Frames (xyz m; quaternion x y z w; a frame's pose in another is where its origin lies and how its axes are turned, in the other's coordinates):
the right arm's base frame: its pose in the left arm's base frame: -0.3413 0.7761 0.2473 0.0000 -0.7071 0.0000 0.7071
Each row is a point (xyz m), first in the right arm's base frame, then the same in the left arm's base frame.
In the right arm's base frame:
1: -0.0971 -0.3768 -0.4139
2: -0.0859 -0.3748 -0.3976
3: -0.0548 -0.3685 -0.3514
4: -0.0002 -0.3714 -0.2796
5: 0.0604 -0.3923 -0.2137
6: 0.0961 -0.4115 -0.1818
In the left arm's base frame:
1: 0.0726 0.3993 0.1502
2: 0.0563 0.4013 0.1614
3: 0.0101 0.4076 0.1925
4: -0.0617 0.4047 0.2471
5: -0.1276 0.3838 0.3077
6: -0.1595 0.3646 0.3434

